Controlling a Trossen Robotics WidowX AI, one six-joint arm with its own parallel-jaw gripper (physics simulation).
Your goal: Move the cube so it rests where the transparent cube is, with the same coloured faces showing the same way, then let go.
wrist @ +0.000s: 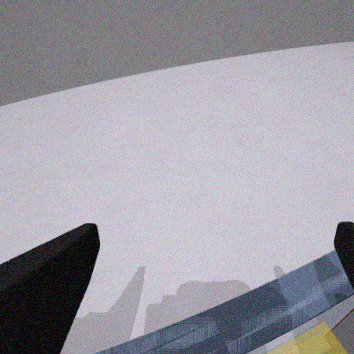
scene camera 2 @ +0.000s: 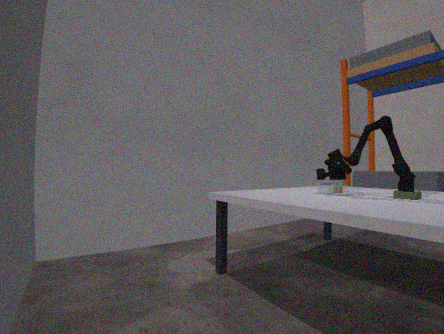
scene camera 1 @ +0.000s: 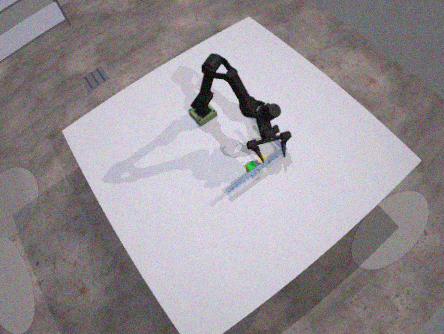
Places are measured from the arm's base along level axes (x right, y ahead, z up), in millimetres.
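Pixels of known places: gripper, fingertip midpoint: (wrist: 217,234) (scene camera 2: 323,178) (scene camera 1: 274,160); arm's base, origin of the base link: (scene camera 2: 406,191) (scene camera 1: 203,111).
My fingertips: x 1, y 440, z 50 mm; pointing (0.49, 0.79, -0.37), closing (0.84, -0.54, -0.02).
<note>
Ahead of a thing's pixels: the offset from my fingertips to its middle. "*": to the spot under its first point. Level surfaces: height alone.
The cube @[dx +65, dy -68, dz -66 mm] (scene camera 1: 251,166) shows a bright green top and an orange-brown side beside a see-through blue wall in scene camera 1. A pale yellow patch @[* dx +2, dy -57, dz -46 mm] (scene camera 1: 262,157) close to it, by one fingertip, may be the transparent cube. The wrist view shows a yellow face @[* dx +22, dy -45, dz -46 mm] (wrist: 312,342) at the bottom right, behind the blue wall; which cube it belongs to I cannot tell. In scene camera 2 the cubes are too small to tell apart. My gripper (scene camera 1: 273,158) (wrist: 217,234) is open and empty, its fingers wide apart above the table, near the blue wall and to the right of the green-topped cube in scene camera 1.
The long see-through blue wall (scene camera 1: 240,181) (wrist: 200,330) runs diagonally past the cubes and under the gripper. The arm's green base (scene camera 1: 202,116) (scene camera 2: 407,195) stands on the white table @[dz -86 mm] (scene camera 1: 210,260) (scene camera 2: 280,201). An orange-posted rack (scene camera 2: 345,120) stands beyond the table.
</note>
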